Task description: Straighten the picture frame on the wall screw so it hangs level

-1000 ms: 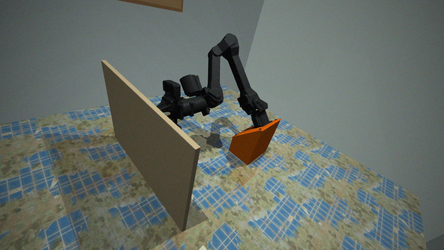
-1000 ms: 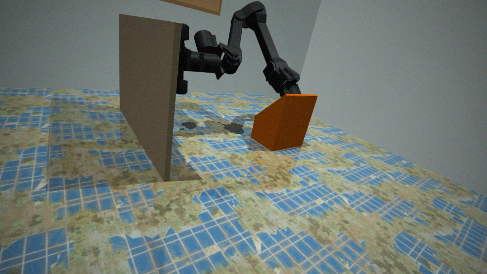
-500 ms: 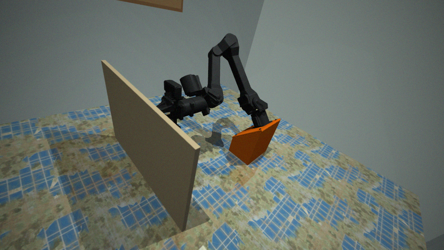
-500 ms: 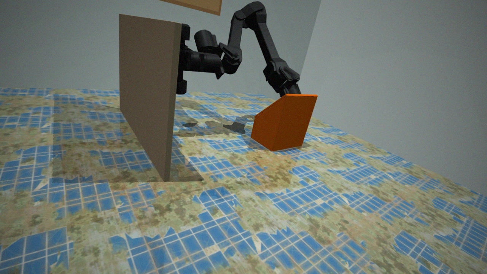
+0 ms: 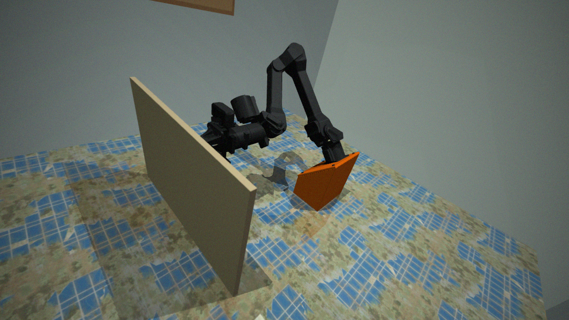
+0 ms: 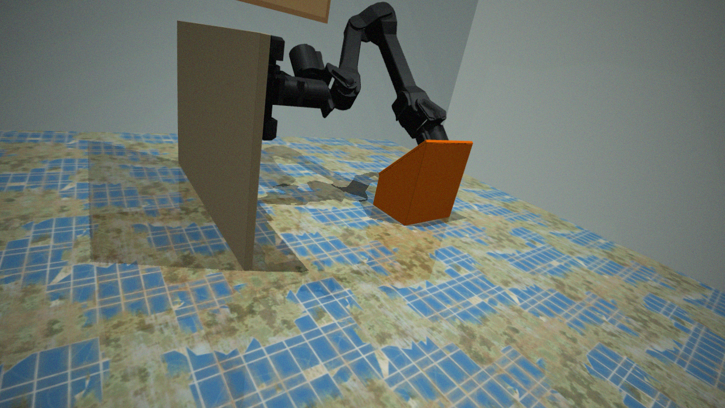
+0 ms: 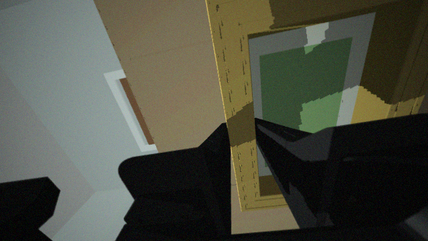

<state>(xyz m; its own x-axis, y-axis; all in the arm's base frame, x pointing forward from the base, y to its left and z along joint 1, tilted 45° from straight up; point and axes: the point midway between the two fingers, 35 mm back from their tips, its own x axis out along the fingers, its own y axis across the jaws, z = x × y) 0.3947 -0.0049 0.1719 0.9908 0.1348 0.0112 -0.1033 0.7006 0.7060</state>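
Right now the picture frame is 50 mm below my gripper tip and 10 mm ahead of it. Round my gripper tip: wall panel: 70 mm below, 20 mm ahead, 10 mm to the left.
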